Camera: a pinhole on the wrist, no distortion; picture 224 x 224 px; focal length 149.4 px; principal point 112.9 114.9 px. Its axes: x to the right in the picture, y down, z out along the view. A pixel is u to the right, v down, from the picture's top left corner.
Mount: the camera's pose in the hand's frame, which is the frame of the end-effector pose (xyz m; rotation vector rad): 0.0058 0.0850 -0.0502 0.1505 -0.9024 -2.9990
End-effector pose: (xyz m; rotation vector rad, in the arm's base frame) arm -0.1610 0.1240 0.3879 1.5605 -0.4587 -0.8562
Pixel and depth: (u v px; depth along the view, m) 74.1 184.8 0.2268
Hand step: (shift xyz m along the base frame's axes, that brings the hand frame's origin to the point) -0.1006 -0.1877 0.1105
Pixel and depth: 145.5 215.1 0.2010
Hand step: -0.1622 -0.0980 0.0962
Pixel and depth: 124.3 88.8 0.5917
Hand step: -0.2511 -0.2808 0.5061
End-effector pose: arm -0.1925 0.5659 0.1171 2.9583 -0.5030 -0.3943
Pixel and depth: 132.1 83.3 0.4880
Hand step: -0.3061 -0.3968 -0.1889
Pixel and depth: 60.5 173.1 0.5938
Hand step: -0.0914 -0.3041 -0.5656
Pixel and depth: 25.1 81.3 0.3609
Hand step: -0.0033 -0.4144 -0.2023
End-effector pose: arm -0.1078 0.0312 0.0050 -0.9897 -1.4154 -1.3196
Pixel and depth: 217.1 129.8 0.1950
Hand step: 0.1900 0.1315 -0.1007
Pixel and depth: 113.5 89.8 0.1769
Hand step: 0.1942 0.1003 0.0410
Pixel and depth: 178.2 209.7 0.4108
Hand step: 0.0938 0.4321 -0.1846
